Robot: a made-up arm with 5 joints.
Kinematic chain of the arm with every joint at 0, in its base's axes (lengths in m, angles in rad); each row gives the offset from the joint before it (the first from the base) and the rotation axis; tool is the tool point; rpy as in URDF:
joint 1: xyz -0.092 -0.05 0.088 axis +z
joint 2: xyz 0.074 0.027 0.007 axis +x
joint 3: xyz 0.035 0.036 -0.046 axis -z
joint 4: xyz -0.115 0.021 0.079 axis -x
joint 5: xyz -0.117 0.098 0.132 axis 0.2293 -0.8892 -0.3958
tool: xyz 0.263 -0.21 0.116 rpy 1.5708 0 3.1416
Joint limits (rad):
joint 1: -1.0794..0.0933
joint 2: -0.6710..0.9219
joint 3: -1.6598..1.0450
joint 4: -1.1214..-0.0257
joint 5: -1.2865..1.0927
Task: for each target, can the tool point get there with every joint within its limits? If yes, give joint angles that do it. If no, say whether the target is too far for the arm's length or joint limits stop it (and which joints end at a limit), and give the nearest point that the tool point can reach.
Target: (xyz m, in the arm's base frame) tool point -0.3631 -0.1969 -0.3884
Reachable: no: joint limits stop it (at a limit: joint 1, joint 2, joint 5) | nearest point -0.2532 -0.1770 -0.2189 | short by 0.203 m
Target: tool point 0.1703 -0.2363 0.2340
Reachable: yes | joints -0.3657 0.5405 -1.1382 -0.5952 -0.0150
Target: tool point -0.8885 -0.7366 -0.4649
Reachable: no: too far | nearest point -0.3333 -0.3512 -0.0677 | short by 0.784 m
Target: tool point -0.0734 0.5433 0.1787
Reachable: no: joint limits stop it (at a limit: joint 2, joint 3, joint 4, joint 5) | nearest point -0.0794 0.3525 0.2614 | short by 0.208 m
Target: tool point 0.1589 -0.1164 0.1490
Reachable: yes | joints -0.8546 -0.1048 -1.3404 -0.9803 -0.6074
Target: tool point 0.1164 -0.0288 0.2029
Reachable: yes | joints -0.7185 0.0399 -1.3103 -0.1772 -0.7317
